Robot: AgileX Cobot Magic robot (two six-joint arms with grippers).
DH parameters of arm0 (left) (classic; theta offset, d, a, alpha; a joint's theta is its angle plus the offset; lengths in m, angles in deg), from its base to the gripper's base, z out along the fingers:
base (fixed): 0 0 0 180
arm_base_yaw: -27.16 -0.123 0 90
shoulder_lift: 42.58 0 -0.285 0
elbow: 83.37 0 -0.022 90
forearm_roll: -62.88 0.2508 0 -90
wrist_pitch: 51.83 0 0.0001 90
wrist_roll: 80.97 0.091 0 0
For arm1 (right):
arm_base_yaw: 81.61 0.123 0 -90
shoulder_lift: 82.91 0 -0.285 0
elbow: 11.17 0 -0.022 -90
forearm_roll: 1.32 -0.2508 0 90
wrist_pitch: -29.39 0 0.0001 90
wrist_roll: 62.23 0.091 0 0
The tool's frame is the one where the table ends.
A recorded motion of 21 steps. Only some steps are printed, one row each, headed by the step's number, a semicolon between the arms.
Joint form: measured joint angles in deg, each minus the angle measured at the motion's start. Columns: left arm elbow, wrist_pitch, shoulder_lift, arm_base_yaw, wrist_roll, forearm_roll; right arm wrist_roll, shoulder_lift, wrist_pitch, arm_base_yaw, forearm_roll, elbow.
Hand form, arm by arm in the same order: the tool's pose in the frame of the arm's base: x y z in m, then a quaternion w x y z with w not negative. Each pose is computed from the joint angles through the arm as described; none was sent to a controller.
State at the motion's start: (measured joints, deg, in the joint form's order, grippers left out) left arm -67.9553 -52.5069 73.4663 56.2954 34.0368 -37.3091; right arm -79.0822 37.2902 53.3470 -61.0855 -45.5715 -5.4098
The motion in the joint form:
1: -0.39 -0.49 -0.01 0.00 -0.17 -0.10; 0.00 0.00 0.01 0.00 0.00 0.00
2: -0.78 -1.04 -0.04 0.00 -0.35 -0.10; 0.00 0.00 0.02 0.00 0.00 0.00
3: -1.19 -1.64 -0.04 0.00 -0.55 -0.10; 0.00 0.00 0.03 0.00 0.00 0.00
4: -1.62 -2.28 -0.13 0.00 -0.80 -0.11; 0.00 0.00 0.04 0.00 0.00 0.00
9: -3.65 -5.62 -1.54 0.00 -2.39 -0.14; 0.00 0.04 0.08 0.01 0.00 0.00
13: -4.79 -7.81 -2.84 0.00 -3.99 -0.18; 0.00 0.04 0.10 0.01 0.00 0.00
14: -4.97 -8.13 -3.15 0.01 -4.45 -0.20; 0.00 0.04 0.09 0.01 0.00 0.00
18: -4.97 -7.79 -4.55 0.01 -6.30 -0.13; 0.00 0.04 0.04 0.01 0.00 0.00
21: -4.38 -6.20 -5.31 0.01 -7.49 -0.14; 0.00 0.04 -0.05 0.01 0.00 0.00
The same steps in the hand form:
1: 0.3477 -0.1918 0.1709 0.41035 0.33504 0.84705 -0.04333; 0.3758 0.1683 0.1696 0.23261 -0.00940 0.94126 0.24462
2: 0.3492 -0.1917 0.1729 0.41334 0.33139 0.84718 -0.04006; 0.3758 0.1683 0.1696 0.23253 -0.00943 0.94127 0.24465
3: 0.3508 -0.1915 0.1747 0.41622 0.32742 0.84748 -0.03648; 0.3758 0.1683 0.1695 0.23245 -0.00946 0.94128 0.24467
4: 0.3524 -0.1913 0.1773 0.41992 0.32266 0.84763 -0.03295; 0.3758 0.1683 0.1695 0.23237 -0.00948 0.94130 0.24469
9: 0.3588 -0.1888 0.1967 0.44470 0.29375 0.84596 -0.01713; 0.3757 0.1684 0.1692 0.23173 -0.00962 0.94145 0.24469
13: 0.3613 -0.1864 0.2115 0.46210 0.26927 0.84490 -0.01015; 0.3757 0.1684 0.1692 0.23157 -0.00967 0.94148 0.24474
14: 0.3615 -0.1860 0.2146 0.46561 0.26368 0.84473 -0.01042; 0.3757 0.1684 0.1692 0.23165 -0.00964 0.94147 0.24472
18: 0.3593 -0.1853 0.2245 0.47609 0.24922 0.84304 -0.02264; 0.3758 0.1684 0.1693 0.23204 -0.00951 0.94140 0.24460
21: 0.3558 -0.1863 0.2270 0.47739 0.24625 0.84253 -0.04010; 0.3759 0.1684 0.1693 0.23275 -0.00928 0.94128 0.24439

